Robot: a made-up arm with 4 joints.
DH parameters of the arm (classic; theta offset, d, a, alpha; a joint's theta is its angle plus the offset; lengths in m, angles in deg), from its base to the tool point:
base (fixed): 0 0 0 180
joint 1: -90 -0.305 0.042 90
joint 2: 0 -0.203 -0.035 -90
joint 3: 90 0.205 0.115 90
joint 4: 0 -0.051 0.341 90
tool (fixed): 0 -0.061 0 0
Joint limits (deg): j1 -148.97..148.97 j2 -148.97..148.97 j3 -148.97..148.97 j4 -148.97..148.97
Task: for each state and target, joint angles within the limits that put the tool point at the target. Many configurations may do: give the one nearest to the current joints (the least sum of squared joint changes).
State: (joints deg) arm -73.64 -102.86 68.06 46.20
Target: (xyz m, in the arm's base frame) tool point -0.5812 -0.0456 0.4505
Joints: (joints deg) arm -110.17 -112.17 73.53 97.12
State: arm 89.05 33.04 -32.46 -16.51
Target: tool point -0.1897 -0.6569 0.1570
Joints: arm 92.49 44.81 -5.77 -3.01
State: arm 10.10 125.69 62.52 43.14
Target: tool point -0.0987 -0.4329 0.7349
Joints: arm 45.19 105.88 71.53 54.80
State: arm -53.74 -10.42 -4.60 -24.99
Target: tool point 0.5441 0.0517 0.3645
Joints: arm -23.18 5.48 21.27 -54.99
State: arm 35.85 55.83 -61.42 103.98
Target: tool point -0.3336 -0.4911 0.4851
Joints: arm 70.63 110.56 -36.96 74.24
